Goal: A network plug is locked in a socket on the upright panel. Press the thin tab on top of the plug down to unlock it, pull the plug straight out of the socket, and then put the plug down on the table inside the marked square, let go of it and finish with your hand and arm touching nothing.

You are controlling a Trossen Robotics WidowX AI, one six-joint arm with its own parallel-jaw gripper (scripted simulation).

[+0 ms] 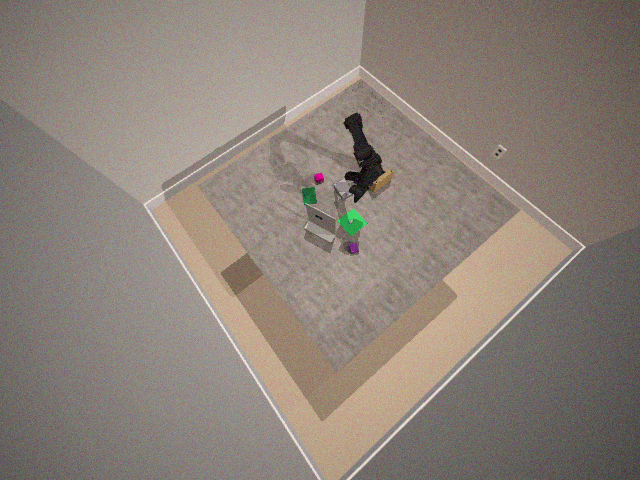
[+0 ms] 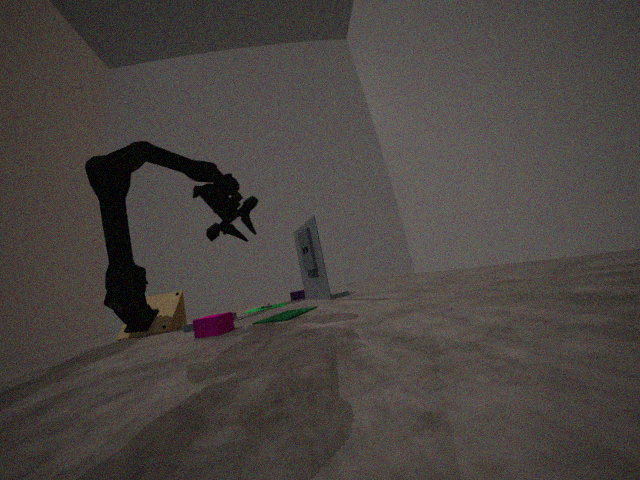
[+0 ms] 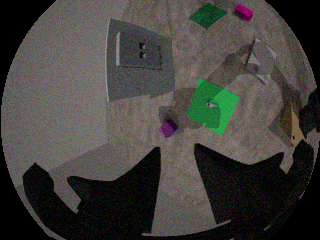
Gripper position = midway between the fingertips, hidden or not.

In view: my gripper (image 2: 251, 237) and a bright green marked square (image 3: 217, 119).
My gripper shows as well in image 3 (image 3: 177, 149).
